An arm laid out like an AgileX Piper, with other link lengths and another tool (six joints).
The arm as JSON. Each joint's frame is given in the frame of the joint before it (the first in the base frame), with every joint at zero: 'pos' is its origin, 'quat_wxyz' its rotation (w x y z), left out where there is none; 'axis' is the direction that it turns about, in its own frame. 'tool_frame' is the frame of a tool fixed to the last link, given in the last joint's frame.
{
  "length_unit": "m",
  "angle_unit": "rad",
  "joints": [
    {
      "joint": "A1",
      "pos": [
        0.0,
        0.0,
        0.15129
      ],
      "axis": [
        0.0,
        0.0,
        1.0
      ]
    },
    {
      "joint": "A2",
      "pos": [
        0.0,
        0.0,
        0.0
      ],
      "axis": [
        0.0,
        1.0,
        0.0
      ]
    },
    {
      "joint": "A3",
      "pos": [
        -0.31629,
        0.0,
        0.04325
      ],
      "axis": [
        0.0,
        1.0,
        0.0
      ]
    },
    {
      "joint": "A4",
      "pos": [
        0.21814,
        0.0,
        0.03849
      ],
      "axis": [
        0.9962,
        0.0,
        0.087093
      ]
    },
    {
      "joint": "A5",
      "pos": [
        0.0,
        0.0,
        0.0
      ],
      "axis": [
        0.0,
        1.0,
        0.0
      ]
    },
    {
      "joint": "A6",
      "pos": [
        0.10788,
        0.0,
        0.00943
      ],
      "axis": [
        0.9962,
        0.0,
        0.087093
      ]
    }
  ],
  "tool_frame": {
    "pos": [
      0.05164,
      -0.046,
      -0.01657
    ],
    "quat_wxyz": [
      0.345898,
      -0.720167,
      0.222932,
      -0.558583
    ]
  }
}
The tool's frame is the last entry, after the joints.
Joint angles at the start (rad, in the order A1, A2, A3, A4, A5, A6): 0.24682 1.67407 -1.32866 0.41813 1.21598 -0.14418
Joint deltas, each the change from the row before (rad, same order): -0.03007 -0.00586 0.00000 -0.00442 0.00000 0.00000; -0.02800 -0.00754 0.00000 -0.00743 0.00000 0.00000; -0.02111 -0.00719 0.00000 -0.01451 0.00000 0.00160; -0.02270 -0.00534 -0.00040 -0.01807 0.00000 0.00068; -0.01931 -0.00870 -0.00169 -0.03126 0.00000 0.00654; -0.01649 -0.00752 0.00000 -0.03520 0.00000 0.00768; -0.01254 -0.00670 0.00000 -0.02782 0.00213 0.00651; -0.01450 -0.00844 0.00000 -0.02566 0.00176 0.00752
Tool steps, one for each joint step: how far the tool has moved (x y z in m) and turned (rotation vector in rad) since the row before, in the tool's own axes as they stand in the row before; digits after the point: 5 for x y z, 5 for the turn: 0.00407 0.00539 -0.00691 0.01445 0.01657 0.02019; 0.00362 0.00535 -0.00712 0.01175 0.01877 0.01742; 0.00313 0.00501 -0.00635 0.00297 0.02049 0.01316; 0.00416 0.00568 -0.00652 -0.00042 0.02224 0.01439; 0.00385 0.00637 -0.00791 -0.00808 0.03200 0.01377; 0.00394 0.00678 -0.00706 -0.01377 0.03167 0.01412; 0.00268 0.00559 -0.00552 -0.01190 0.02377 0.01159; 0.00248 0.00581 -0.00594 -0.00792 0.02442 0.01388
